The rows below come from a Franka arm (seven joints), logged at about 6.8 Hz.
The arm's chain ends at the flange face. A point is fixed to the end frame.
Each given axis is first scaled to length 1.
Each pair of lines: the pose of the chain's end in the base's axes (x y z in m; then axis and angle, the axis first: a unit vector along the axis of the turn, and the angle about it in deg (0 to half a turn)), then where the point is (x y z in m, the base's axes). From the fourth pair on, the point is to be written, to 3 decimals.
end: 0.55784, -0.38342, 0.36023, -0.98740, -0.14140, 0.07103, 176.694
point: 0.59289 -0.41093 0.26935
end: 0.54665, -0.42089, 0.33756, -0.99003, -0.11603, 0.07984, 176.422
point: 0.57851 -0.45024 0.24608
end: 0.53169, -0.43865, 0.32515, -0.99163, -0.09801, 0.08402, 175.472
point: 0.56145 -0.46799 0.23297
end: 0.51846, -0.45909, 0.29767, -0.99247, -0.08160, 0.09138, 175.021
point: 0.546 -0.489 0.205
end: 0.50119, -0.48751, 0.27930, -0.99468, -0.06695, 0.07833, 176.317
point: 0.530 -0.520 0.188
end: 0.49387, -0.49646, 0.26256, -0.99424, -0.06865, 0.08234, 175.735
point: 0.522 -0.528 0.171
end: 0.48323, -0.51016, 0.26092, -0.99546, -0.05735, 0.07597, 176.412
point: 0.512 -0.544 0.170
